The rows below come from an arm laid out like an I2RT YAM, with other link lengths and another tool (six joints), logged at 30 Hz.
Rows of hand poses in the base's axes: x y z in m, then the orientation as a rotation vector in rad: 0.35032 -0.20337 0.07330 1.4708 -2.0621 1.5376; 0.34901 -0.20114 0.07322 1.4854 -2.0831 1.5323; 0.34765 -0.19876 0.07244 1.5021 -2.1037 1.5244; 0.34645 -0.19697 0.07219 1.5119 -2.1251 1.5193; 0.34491 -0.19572 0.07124 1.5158 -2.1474 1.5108; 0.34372 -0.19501 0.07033 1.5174 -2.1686 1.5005; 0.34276 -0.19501 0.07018 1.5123 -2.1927 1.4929; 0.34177 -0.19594 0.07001 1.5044 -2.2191 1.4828; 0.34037 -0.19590 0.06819 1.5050 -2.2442 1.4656; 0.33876 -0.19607 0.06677 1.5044 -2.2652 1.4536; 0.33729 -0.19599 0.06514 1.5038 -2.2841 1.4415; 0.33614 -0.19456 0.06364 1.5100 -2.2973 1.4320; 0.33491 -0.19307 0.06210 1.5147 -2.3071 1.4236; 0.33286 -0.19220 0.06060 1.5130 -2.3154 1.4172; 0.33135 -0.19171 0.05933 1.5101 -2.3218 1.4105; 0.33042 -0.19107 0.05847 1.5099 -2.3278 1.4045; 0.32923 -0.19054 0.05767 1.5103 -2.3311 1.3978; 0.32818 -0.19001 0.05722 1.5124 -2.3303 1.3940; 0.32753 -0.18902 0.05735 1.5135 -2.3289 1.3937; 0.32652 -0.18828 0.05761 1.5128 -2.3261 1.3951; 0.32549 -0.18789 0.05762 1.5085 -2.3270 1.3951
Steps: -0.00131 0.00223 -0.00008 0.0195 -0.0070 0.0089; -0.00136 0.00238 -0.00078 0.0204 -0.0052 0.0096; -0.00120 0.00179 -0.00025 0.0183 -0.0076 0.0056; -0.00154 0.00125 -0.00095 0.0179 -0.0059 0.0006; -0.00119 0.00071 -0.00091 0.0170 -0.0042 -0.0014; -0.00096 0.00000 -0.00015 0.0164 -0.0075 -0.0052; -0.00099 -0.00093 -0.00017 0.0178 -0.0072 -0.0076; -0.00140 0.00004 -0.00182 0.0209 -0.0022 -0.0033; -0.00161 -0.00017 -0.00142 0.0167 -0.0035 -0.0028; -0.00147 0.00008 -0.00163 0.0153 -0.0025 -0.0028; -0.00115 0.00143 -0.00150 0.0126 -0.0015 0.0025; -0.00123 0.00149 -0.00154 0.0097 -0.0003 0.0017; -0.00205 0.00087 -0.00150 0.0067 -0.0004 -0.0024; -0.00151 0.00049 -0.00127 0.0052 0.0009 -0.0033; -0.00093 0.00064 -0.00086 0.0054 0.0005 -0.0013; -0.00119 0.00053 -0.00080 0.0040 0.0024 -0.0011; -0.00105 0.00053 -0.00045 0.0010 0.0028 0.0007; -0.00065 0.00099 0.00013 -0.0006 0.0009 0.0007; -0.00101 0.00074 0.00026 -0.0024 0.0007 -0.0002; -0.00103 0.00039 0.00001 -0.0005 -0.0002 -0.0030
